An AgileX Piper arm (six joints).
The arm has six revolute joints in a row. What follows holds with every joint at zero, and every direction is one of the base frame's.
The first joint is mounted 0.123 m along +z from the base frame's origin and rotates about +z.
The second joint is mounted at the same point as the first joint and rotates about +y.
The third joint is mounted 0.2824 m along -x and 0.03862 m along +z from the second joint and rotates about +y.
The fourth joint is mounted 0.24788 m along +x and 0.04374 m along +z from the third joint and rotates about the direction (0.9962, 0, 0.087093).
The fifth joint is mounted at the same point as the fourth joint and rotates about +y.
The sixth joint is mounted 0.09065 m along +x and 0.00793 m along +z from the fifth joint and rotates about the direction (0.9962, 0, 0.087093).
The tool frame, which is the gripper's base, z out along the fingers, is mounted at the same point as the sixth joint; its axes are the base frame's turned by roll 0, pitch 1.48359 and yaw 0 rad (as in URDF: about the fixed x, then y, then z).
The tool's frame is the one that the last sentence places.
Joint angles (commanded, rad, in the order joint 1, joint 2, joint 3, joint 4, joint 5, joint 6), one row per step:
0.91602, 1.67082, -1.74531, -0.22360, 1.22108, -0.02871
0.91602, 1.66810, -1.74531, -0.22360, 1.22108, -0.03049
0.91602, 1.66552, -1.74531, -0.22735, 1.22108, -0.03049
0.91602, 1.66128, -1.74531, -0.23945, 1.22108, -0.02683
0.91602, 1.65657, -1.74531, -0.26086, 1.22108, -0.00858
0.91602, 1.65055, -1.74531, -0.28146, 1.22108, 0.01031
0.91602, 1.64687, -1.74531, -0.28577, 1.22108, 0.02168
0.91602, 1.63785, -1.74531, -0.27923, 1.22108, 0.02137
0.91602, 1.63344, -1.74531, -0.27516, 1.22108, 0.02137
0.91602, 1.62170, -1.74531, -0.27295, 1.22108, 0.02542
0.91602, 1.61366, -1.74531, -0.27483, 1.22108, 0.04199
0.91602, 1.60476, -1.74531, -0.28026, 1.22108, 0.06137
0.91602, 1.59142, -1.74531, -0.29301, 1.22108, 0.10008
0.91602, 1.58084, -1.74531, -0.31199, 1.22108, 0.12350
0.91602, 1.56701, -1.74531, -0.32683, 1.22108, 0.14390
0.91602, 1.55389, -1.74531, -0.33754, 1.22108, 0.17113
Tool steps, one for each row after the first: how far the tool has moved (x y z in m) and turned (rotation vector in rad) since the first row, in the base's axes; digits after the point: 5 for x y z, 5 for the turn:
-0.00043, -0.00057, 0.00096, 0.00134, -0.00212, 0.00151
-0.00061, -0.00130, 0.00195, 0.00113, -0.00662, 0.00089
-0.00052, -0.00284, 0.00368, -0.00107, -0.01772, -0.00421
0.00008, -0.00498, 0.00578, -0.00145, -0.03273, -0.02320
0.00038, -0.00736, 0.00835, 0.00034, -0.04787, -0.04258
0.00005, -0.00838, 0.00974, 0.00634, -0.05064, -0.05289
-0.00186, -0.00999, 0.01271, 0.01729, -0.05082, -0.05167
-0.00286, -0.01073, 0.01414, 0.02323, -0.05018, -0.05103
-0.00498, -0.01320, 0.01812, 0.03599, -0.05428, -0.05415
-0.00624, -0.01510, 0.02089, 0.04959, -0.05614, -0.06833
-0.00745, -0.01740, 0.02402, 0.06336, -0.06052, -0.08542
-0.00900, -0.02115, 0.02878, 0.08663, -0.06814, -0.11971
-0.00973, -0.02464, 0.03275, 0.09698, -0.08332, -0.14245
-0.01134, -0.02871, 0.03766, 0.11115, -0.09768, -0.16193
-0.01312, -0.03245, 0.04219, 0.13087, -0.10635, -0.18609

